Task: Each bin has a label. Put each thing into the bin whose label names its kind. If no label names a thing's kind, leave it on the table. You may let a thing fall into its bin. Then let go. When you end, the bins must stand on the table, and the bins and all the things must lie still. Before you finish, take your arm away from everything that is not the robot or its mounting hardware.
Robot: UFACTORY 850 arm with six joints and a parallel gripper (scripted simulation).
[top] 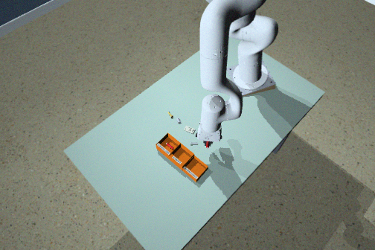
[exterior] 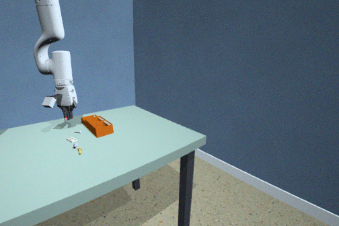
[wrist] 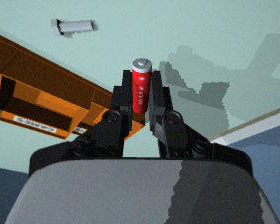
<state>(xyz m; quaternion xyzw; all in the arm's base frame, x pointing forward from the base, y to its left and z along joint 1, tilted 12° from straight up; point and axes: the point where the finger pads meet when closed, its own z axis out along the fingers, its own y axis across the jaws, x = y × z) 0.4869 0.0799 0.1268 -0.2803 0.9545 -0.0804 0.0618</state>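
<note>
The white domino is 13 cm to the right of my hand, 8 cm below it and 3 cm behind it. Also, from my hand: grey bolt (8 cm below, 7 cm to the right, 2 cm ahead); orange bin row (11 cm ahead, 7 cm to the right, 6 cm below); grey piece (21 cm to the right, 7 cm below, 4 cm behind).
</note>
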